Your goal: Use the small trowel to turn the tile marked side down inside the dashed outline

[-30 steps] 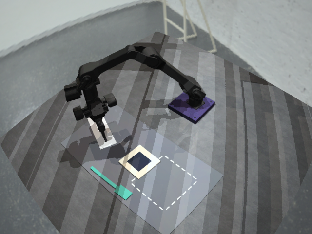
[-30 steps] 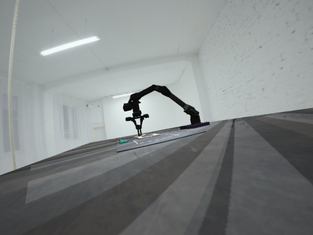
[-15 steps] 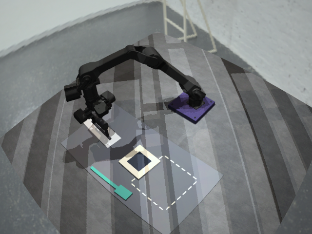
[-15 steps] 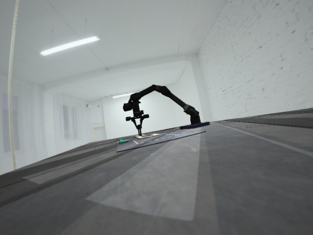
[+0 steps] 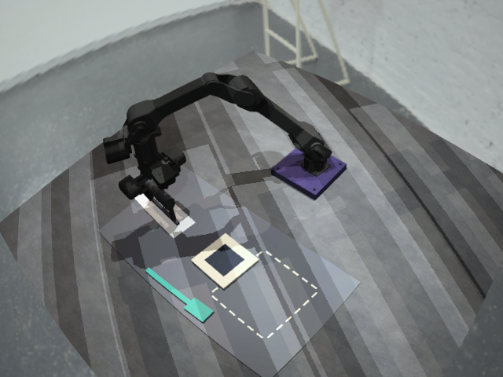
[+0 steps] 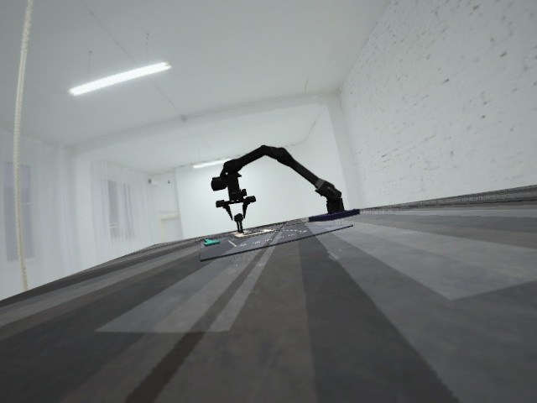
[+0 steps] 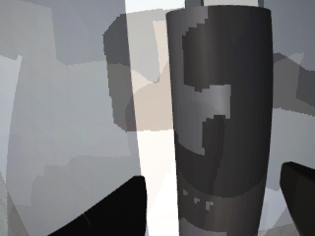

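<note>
Right now my gripper tip is 30 mm above the black-handled trowel and 20 mm to the right of it. Round my gripper tip: tile: 250 mm to the left, 60 mm below, 20 mm behind; teal trowel: 270 mm to the left, 120 mm ahead, 60 mm below; grey mat: 230 mm to the left, 80 mm below, 10 mm behind.
</note>
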